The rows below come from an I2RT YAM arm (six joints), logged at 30 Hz.
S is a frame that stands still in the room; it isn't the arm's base.
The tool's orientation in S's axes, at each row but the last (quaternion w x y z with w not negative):
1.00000, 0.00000, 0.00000, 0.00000
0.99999, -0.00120, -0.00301, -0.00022
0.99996, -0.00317, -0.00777, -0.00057
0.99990, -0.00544, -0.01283, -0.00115
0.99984, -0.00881, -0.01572, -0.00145
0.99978, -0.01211, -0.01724, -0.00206
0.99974, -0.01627, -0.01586, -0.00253
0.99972, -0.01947, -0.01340, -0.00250
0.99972, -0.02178, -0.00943, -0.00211
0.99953, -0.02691, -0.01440, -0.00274
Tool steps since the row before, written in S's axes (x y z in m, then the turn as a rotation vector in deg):
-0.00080, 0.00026, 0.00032, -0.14, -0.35, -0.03
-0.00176, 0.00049, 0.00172, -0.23, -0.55, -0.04
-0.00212, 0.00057, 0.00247, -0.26, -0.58, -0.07
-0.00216, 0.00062, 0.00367, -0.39, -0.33, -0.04
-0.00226, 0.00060, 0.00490, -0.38, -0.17, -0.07
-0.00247, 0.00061, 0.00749, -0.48, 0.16, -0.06
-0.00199, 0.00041, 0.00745, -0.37, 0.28, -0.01
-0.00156, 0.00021, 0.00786, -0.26, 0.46, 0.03
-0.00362, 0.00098, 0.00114, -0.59, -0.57, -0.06
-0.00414, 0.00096, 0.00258, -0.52, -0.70, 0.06
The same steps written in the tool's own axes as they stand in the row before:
-0.00080, 0.00026, 0.00032, -0.14, -0.35, -0.03
-0.00175, 0.00049, 0.00173, -0.23, -0.55, -0.04
-0.00208, 0.00055, 0.00251, -0.26, -0.58, -0.07
-0.00207, 0.00057, 0.00373, -0.39, -0.33, -0.03
-0.00211, 0.00051, 0.00498, -0.38, -0.17, -0.06
-0.00221, 0.00042, 0.00758, -0.48, 0.16, -0.04
-0.00175, 0.00016, 0.00752, -0.37, 0.28, 0.01
-0.00135, -0.00010, 0.00790, -0.26, 0.46, 0.05
-0.00360, 0.00091, 0.00125, -0.59, -0.57, -0.07
-0.00407, 0.00079, 0.00275, -0.51, -0.71, 0.04

